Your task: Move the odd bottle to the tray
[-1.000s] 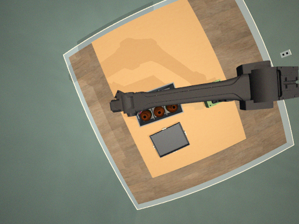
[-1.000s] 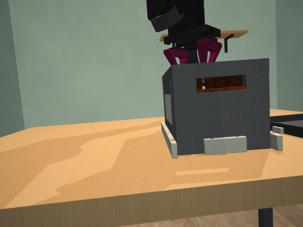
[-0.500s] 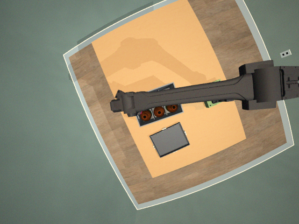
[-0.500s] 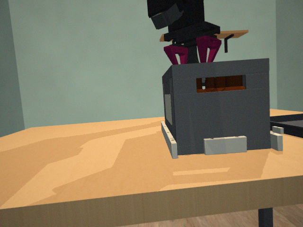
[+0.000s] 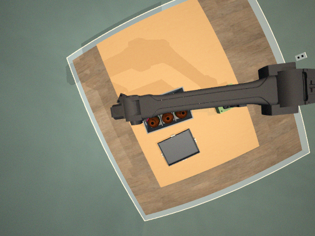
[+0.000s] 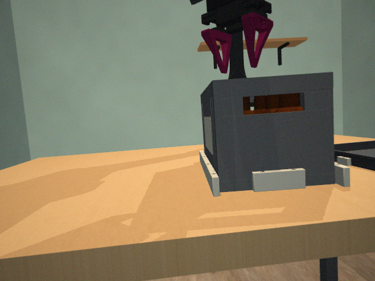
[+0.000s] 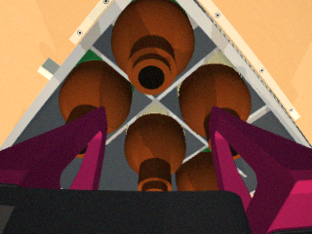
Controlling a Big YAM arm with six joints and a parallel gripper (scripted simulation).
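Right now the dark grey crate is 80 mm behind my hand, 40 mm to the left of it and 120 mm below it. Round my hand: grey tray (100 mm behind, 320 mm to the left, 190 mm below).
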